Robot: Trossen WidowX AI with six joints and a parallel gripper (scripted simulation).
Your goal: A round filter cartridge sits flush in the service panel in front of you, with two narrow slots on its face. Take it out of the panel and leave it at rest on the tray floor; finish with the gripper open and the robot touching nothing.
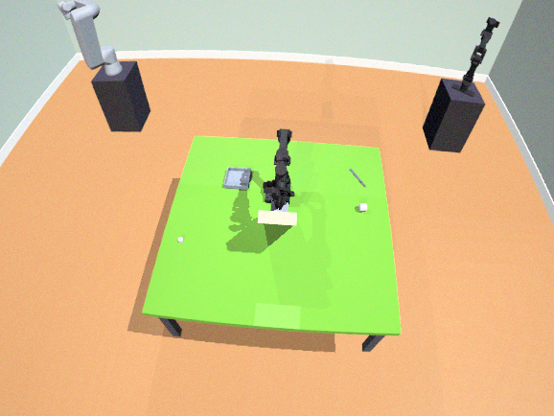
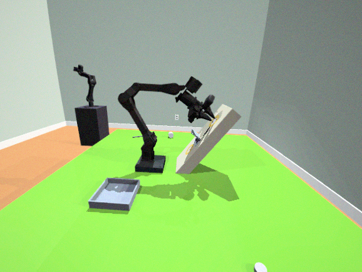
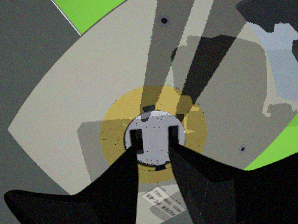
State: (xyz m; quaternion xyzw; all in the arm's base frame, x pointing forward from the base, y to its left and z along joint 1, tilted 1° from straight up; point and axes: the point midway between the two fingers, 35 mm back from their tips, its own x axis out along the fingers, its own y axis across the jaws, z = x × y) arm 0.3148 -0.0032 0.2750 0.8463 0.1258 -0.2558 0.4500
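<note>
Now: the round filter cartridge 20 mm ahead of my gripper tip and 20 mm below it. Round my gripper tip: service panel 30 mm behind, 90 mm below; then grey tray 420 mm behind, 270 mm to the right, 270 mm below; then small white cube 240 mm behind, 490 mm to the left, 260 mm below.
</note>
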